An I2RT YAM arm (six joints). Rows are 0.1 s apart.
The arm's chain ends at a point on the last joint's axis. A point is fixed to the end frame.
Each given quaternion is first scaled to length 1.
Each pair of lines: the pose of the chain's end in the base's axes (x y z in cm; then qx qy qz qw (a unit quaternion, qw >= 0)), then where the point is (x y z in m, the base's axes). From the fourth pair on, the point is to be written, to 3 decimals.
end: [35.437, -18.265, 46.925, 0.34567, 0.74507, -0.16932, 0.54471]
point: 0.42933 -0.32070 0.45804
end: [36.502, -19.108, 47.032, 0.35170, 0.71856, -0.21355, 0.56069]
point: 0.43022 -0.33443 0.47199
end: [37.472, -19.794, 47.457, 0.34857, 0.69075, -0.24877, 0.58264]
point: 0.43306 -0.34337 0.49028
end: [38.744, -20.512, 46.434, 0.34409, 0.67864, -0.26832, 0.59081]
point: 0.443 -0.351 0.487
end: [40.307, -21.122, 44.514, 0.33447, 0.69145, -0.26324, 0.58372]
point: 0.462 -0.356 0.465
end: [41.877, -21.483, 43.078, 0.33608, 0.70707, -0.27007, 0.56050]
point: 0.477 -0.360 0.445
